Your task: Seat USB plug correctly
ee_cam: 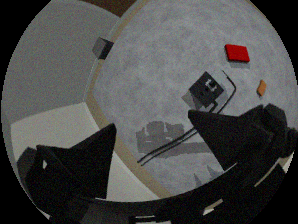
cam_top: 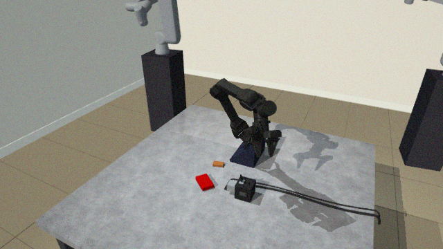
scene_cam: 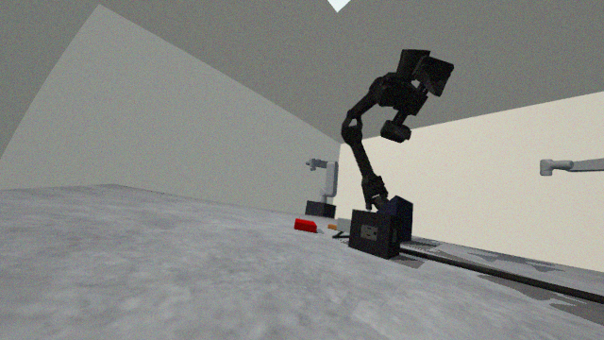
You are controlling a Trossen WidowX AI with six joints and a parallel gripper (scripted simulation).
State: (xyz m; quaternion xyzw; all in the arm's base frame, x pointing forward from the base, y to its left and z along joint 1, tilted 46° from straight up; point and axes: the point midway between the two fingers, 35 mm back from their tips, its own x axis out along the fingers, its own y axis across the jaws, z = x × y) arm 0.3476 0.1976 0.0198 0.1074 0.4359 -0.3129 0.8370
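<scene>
Right now the USB plug is 170 mm below my gripper tip, 100 mm to the right of it and 40 mm behind it. Also, from my gripper tip: orange block (270 mm to the right, 250 mm below, 220 mm behind); red flat block (290 mm to the right, 250 mm below, 50 mm behind).
</scene>
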